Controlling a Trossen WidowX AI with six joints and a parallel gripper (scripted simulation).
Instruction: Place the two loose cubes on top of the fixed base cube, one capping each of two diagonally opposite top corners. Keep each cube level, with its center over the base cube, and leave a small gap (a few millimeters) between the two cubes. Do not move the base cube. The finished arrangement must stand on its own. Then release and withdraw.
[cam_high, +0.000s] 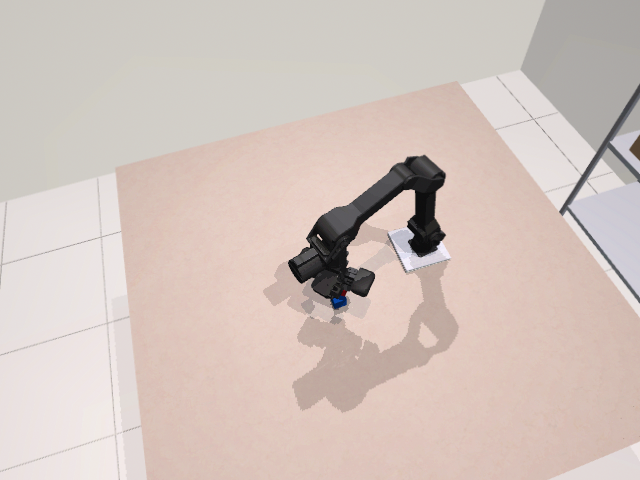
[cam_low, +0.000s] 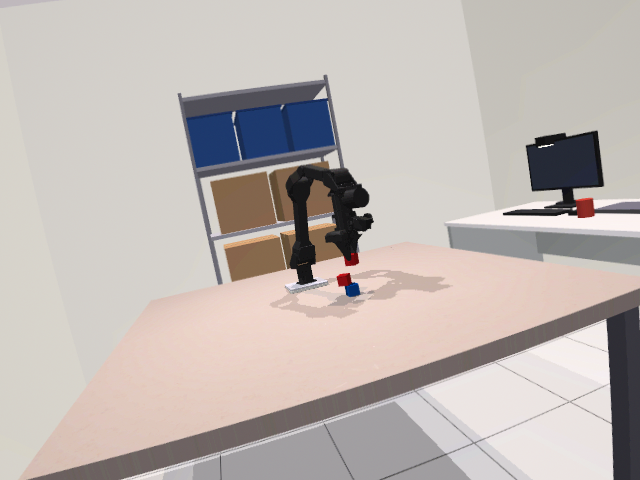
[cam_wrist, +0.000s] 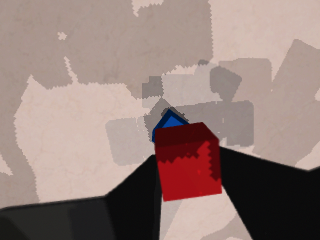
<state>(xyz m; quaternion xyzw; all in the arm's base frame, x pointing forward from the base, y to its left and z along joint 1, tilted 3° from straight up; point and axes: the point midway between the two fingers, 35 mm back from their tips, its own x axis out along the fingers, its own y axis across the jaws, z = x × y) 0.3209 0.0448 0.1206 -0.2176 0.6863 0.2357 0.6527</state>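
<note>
Now: gripper tip 1 cm past the blue base cube, 1 cm to the left of it and 10 cm above it.
</note>
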